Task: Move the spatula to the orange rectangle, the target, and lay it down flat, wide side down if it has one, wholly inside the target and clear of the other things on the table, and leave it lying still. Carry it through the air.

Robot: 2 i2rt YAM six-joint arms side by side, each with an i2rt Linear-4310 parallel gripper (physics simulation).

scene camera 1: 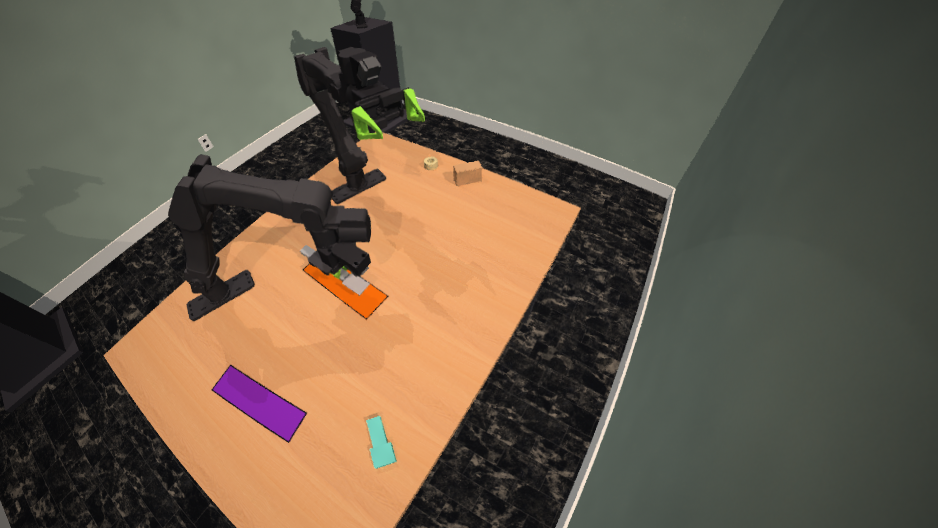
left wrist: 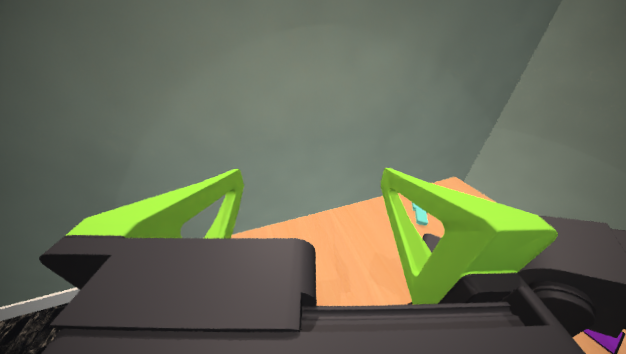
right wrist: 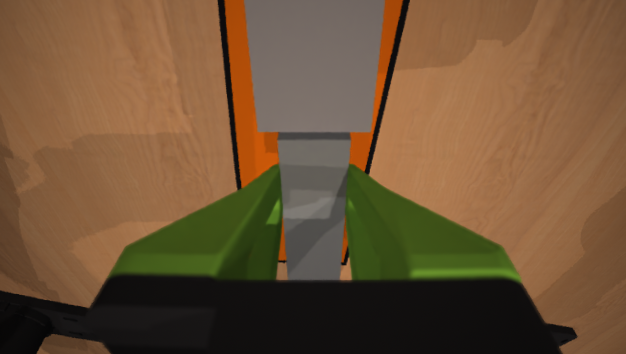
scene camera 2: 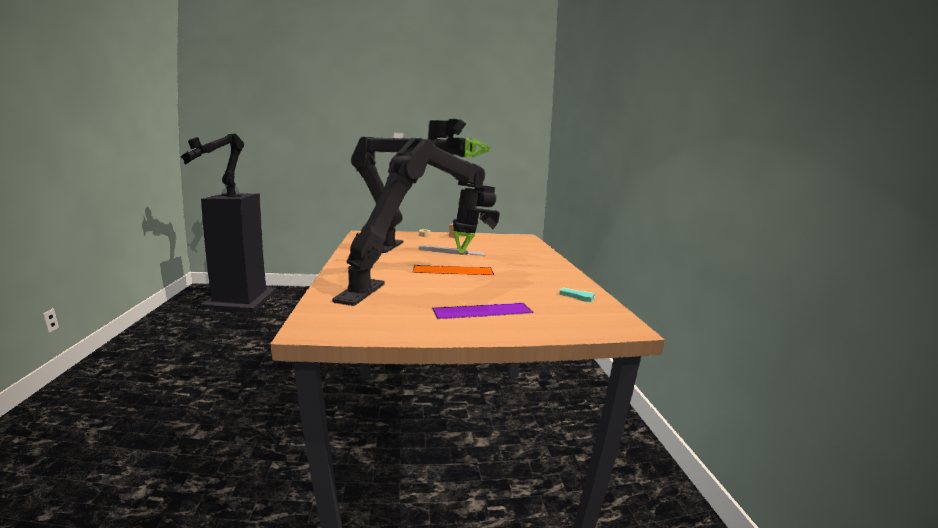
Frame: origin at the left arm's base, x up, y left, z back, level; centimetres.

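Seen in the pictures: left gripper, fingertip midpoint: (scene camera 1: 403, 126) (left wrist: 312, 176) (scene camera 2: 488, 148); right gripper, fingertip midpoint: (scene camera 1: 340, 273) (right wrist: 314, 177) (scene camera 2: 460, 252); left arm's base, link origin: (scene camera 1: 358, 186) (right wrist: 27, 308) (scene camera 2: 387, 246); right arm's base, link origin: (scene camera 1: 221, 295) (scene camera 2: 360, 292).
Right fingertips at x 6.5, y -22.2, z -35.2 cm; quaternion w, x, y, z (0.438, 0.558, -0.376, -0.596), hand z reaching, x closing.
Offsets run from my right fingertips to a thing's top centre.
The grey spatula {dx +2.1, dy -0.9, dz +2.6 cm} (scene camera 1: 356, 284) (scene camera 2: 434, 248) (right wrist: 315, 75) is held in the air by its handle, roughly level, wide blade toward the front right of scene camera 1. My right gripper (scene camera 1: 341, 273) (scene camera 2: 462, 251) (right wrist: 314, 177) points down and is shut on the handle. The orange rectangle (scene camera 1: 370, 308) (scene camera 2: 452, 270) (right wrist: 241, 75) lies beneath, its long sides nearly in line with the spatula. In the right wrist view the handle reaches past the rectangle's near edge; its far end is hidden. My left gripper (scene camera 1: 399, 128) (scene camera 2: 488, 148) (left wrist: 312, 176) is open and empty, high up.
A purple rectangle (scene camera 1: 259, 403) (scene camera 2: 482, 310) (left wrist: 606, 340) and a teal paddle-shaped thing {dx -5.0, dy -13.9, dz -38.5 cm} (scene camera 1: 380, 446) (scene camera 2: 577, 295) (left wrist: 421, 216) lie nearer the front of scene camera 1. A tan block {dx -0.5, dy +53.6, dz +13.2 cm} (scene camera 1: 467, 173) and a pale ring {dx -4.0, dy +48.5, dz +27.8 cm} (scene camera 1: 430, 167) (scene camera 2: 424, 233) are at the back. The left arm's base (scene camera 1: 361, 186) stands behind the target.
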